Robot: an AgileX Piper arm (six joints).
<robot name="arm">
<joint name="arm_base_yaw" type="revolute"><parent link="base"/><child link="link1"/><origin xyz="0.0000 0.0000 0.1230"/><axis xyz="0 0 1"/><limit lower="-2.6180" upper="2.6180"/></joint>
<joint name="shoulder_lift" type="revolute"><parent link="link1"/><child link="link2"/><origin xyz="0.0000 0.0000 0.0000"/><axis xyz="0 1 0"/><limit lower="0.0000" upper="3.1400"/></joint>
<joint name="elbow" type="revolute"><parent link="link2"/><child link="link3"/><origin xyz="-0.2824 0.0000 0.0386"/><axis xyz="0 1 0"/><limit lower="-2.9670" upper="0.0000"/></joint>
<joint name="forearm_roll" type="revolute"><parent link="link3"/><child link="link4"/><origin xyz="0.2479 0.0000 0.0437"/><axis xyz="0.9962 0 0.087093"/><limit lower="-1.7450" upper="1.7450"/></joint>
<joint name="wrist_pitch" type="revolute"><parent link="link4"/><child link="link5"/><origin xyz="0.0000 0.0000 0.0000"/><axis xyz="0 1 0"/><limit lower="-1.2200" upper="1.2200"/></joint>
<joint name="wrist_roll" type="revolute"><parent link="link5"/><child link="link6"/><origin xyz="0.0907 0.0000 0.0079"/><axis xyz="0.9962 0 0.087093"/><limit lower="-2.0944" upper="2.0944"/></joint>
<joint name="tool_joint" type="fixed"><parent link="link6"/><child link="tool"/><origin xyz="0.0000 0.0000 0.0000" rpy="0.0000 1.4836 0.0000"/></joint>
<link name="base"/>
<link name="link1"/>
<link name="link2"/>
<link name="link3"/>
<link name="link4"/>
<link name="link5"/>
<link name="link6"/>
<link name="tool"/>
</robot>
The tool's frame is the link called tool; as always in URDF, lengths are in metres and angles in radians.
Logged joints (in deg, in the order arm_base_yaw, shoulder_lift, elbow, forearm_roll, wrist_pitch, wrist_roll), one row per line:
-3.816 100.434 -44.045 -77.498 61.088 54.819
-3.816 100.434 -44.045 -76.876 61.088 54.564
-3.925 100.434 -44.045 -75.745 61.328 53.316
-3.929 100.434 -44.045 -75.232 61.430 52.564
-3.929 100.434 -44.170 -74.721 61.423 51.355
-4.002 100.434 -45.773 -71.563 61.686 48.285
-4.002 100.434 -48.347 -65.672 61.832 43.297
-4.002 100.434 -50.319 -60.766 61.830 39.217
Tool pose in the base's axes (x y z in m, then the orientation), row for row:
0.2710 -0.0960 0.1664 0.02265 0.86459 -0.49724 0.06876
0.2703 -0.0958 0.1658 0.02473 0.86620 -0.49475 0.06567
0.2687 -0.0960 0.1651 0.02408 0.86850 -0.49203 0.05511
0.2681 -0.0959 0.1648 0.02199 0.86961 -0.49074 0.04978
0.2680 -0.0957 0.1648 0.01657 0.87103 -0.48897 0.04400
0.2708 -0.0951 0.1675 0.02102 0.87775 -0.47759 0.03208
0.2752 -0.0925 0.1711 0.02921 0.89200 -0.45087 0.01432
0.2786 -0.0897 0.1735 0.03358 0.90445 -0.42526 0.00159
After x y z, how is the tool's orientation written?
As a quaternion, x y z w.
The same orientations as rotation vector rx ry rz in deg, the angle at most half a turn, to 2 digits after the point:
3.91 149.16 -85.79
4.27 149.72 -85.51
4.19 151.07 -85.59
3.84 151.75 -85.64
2.90 152.54 -85.63
3.71 154.85 -84.25
5.21 159.11 -80.42
6.04 162.64 -76.47

